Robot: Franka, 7 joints.
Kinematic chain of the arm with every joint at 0, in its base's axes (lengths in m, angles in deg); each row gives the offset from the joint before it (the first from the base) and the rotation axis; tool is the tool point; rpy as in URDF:
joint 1: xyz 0 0 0.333 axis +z
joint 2: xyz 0 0 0 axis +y
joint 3: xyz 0 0 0.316 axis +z
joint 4: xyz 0.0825 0 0 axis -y
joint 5: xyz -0.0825 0 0.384 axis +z
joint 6: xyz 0 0 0 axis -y
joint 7: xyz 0.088 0 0 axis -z
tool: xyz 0 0 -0.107 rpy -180 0 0
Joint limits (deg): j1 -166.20..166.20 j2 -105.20..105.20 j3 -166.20..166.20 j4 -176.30..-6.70 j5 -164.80..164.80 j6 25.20..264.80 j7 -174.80..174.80
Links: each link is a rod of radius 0.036 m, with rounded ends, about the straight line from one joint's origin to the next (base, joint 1, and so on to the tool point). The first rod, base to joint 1, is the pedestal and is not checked.
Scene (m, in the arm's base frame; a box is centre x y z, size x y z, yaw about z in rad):
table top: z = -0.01
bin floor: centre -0.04 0.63 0 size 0.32 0.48 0.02 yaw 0.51
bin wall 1: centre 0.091 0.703 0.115 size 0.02 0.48 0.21 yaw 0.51
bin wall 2: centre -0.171 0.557 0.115 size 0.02 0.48 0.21 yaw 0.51
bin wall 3: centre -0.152 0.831 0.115 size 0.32 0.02 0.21 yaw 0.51
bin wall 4: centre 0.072 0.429 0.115 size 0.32 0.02 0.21 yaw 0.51
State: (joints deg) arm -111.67 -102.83 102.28 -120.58 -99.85 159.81 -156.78
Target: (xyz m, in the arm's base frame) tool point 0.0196 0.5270 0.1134
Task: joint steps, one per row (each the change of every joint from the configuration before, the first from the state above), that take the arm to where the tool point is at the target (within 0.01 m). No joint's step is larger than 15 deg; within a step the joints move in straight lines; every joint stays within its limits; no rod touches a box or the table.
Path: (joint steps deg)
1: 2.25 13.09 -3.80 4.68 -2.74 5.33 3.34
2: 2.25 13.08 -3.80 4.67 -2.75 5.34 3.33
3: 2.24 13.09 -3.80 4.68 -2.74 5.33 3.34
4: 2.25 13.08 -3.80 4.68 -2.75 5.33 3.34
5: 2.25 13.09 -3.81 4.68 -2.74 5.34 3.34
6: 2.25 13.08 -3.80 4.67 -2.75 5.33 3.33
7: 2.24 13.09 -3.80 4.68 -2.74 5.33 3.34
8: 13.85 -11.22 11.16 -0.21 -1.06 -7.49 -10.34
9: 13.84 -11.22 11.17 -0.21 -1.06 -7.50 -10.35
10: 13.84 -11.22 11.16 -0.21 -1.06 -7.50 -10.34
11: 13.84 -11.22 11.16 -0.20 -1.06 -7.50 -10.35
12: -5.62 4.16 5.90 -14.29 10.86 8.13 9.01
13: -5.63 4.16 5.89 -14.28 10.86 8.12 9.01

